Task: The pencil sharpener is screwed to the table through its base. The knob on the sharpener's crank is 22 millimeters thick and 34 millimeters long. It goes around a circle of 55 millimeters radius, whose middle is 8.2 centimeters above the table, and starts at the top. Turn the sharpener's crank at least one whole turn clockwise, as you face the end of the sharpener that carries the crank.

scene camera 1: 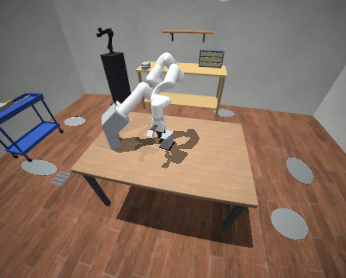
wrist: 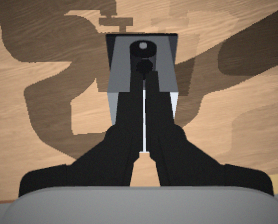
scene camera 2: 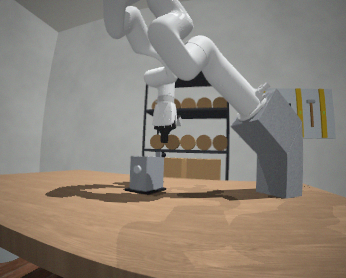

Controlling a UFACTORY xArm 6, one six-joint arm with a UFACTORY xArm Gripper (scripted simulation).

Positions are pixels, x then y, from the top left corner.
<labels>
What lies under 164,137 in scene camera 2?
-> My gripper.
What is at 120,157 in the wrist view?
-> My gripper.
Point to a grey pencil sharpener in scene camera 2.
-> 146,174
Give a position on a grey pencil sharpener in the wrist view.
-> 119,80
</labels>
